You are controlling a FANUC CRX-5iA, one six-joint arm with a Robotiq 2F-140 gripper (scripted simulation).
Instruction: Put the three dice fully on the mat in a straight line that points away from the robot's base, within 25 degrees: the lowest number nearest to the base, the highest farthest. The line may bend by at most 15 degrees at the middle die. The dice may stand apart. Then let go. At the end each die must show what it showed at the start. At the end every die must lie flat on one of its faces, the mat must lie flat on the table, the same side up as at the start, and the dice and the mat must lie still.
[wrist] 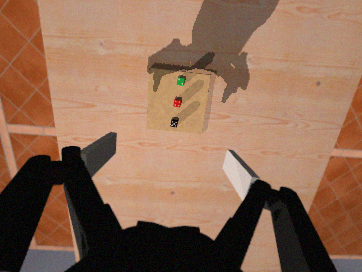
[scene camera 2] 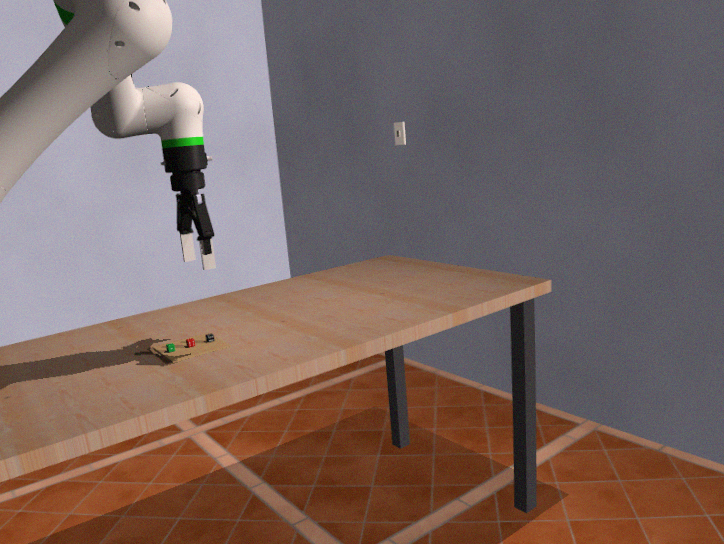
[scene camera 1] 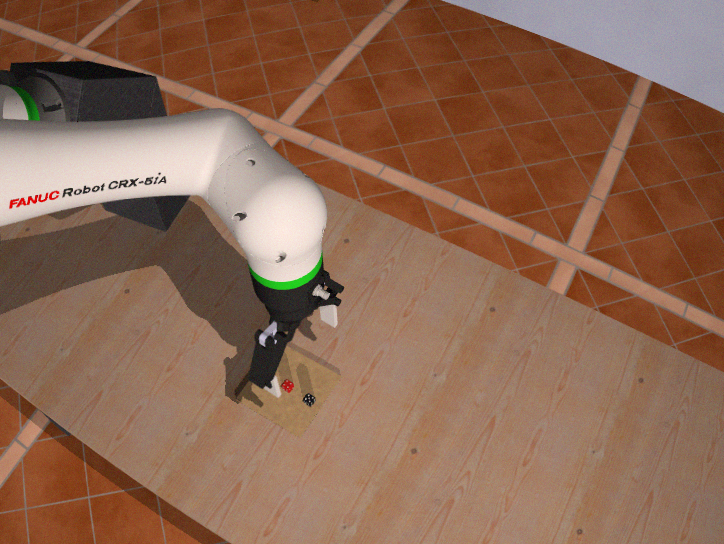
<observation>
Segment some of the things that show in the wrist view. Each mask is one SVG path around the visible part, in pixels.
My gripper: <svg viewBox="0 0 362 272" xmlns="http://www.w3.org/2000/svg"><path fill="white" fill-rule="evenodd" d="M0 193L0 272L20 272L53 185L63 185L79 258L81 259L64 272L243 272L241 266L263 208L271 211L281 272L337 272L297 193L287 187L280 187L279 190L272 189L271 185L260 180L260 177L233 150L227 149L223 170L240 196L242 203L233 217L228 219L215 240L200 233L200 228L194 226L166 227L154 222L137 221L136 226L122 229L109 203L104 204L92 180L92 177L116 153L117 133L109 132L82 150L78 146L63 147L61 149L62 161L51 161L49 155L36 155L29 158Z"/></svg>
A tan mat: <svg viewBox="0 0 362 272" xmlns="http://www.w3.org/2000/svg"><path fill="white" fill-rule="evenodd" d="M149 68L146 129L202 134L211 75ZM171 119L178 120L177 128L170 126ZM174 99L181 100L180 107L173 106ZM178 77L185 78L184 86L177 85Z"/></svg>
</observation>
